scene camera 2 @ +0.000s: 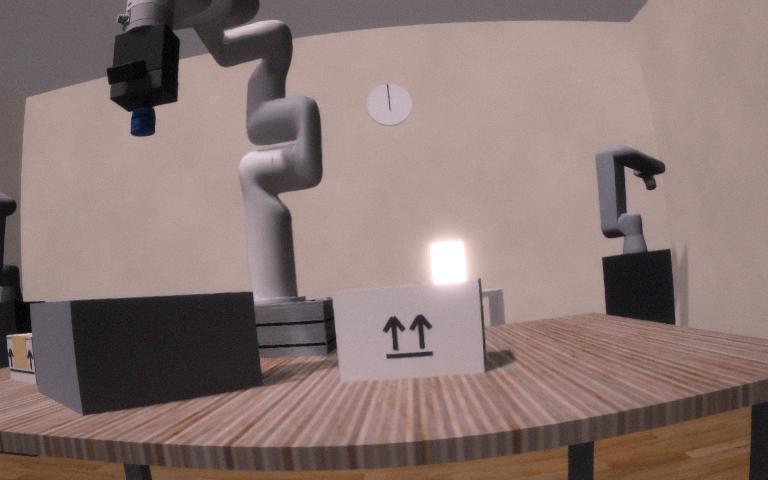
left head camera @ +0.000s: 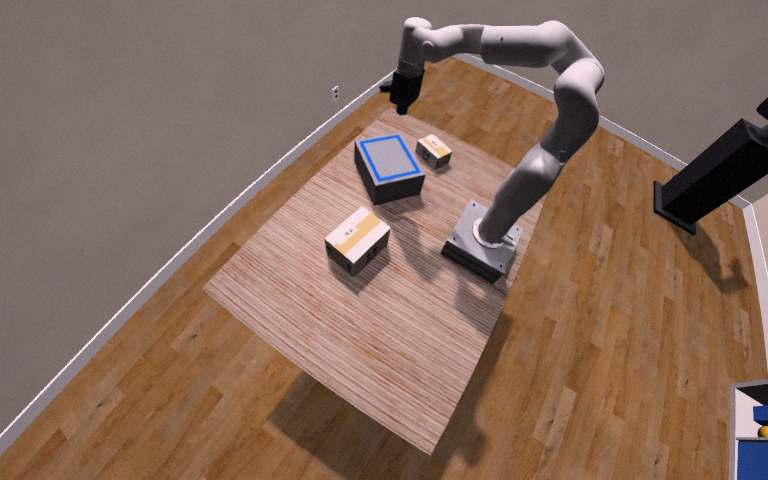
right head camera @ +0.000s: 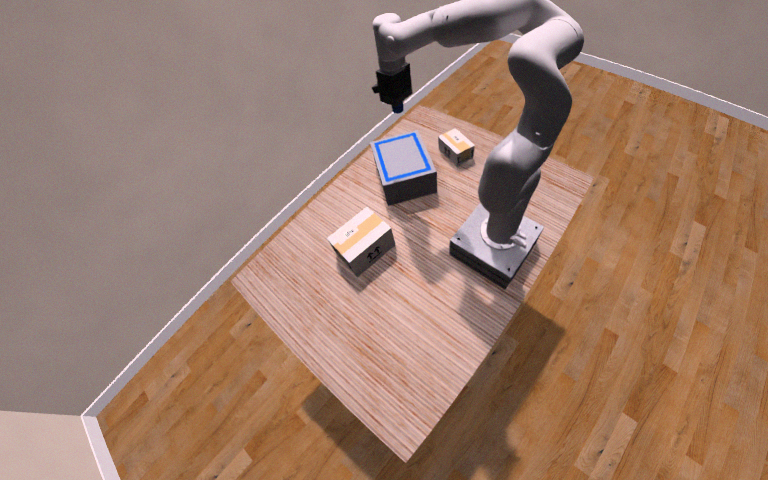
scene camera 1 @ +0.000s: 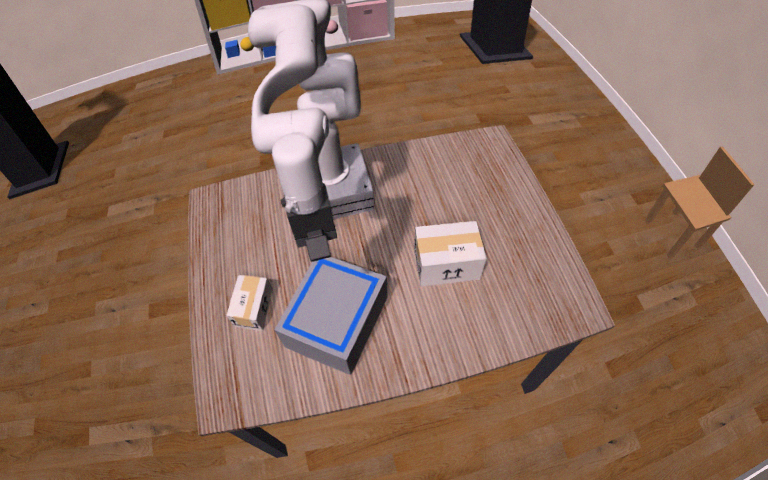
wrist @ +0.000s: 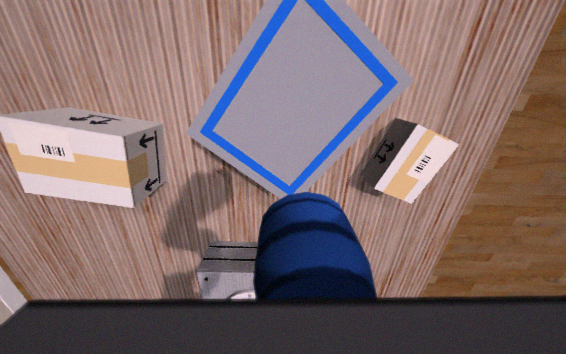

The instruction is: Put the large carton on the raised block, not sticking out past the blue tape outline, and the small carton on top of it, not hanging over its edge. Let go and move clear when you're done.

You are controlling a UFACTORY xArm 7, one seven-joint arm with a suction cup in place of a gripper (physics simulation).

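The large carton stands upright on the table, apart from the raised block. The grey raised block has a blue tape outline on its bare top. The small carton stands on the table at the block's other side. My suction cup hangs high in the air, open, with no carton on it. The cup is hidden in scene camera 1.
My arm's base is fixed on the table, near the edge opposite the block. A chair, a black pillar and shelves stand away from the table.
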